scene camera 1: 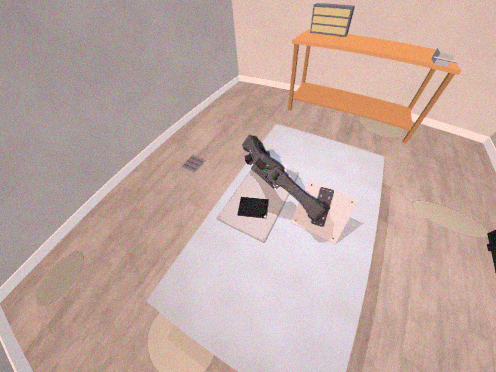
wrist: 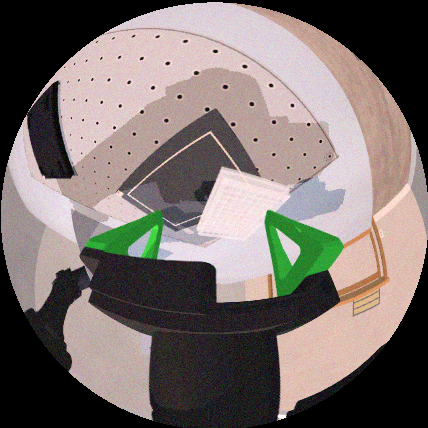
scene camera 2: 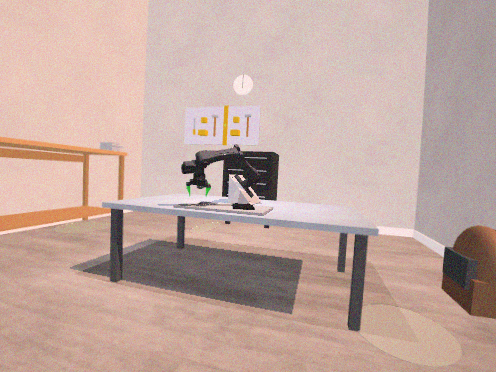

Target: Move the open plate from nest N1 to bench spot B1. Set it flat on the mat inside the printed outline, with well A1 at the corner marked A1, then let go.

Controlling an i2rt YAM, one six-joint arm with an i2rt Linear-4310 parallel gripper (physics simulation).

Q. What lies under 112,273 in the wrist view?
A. The gripper.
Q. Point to a black pad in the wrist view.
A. At 47,145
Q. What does the gripper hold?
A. Nothing.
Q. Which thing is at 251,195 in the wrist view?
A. A well plate.
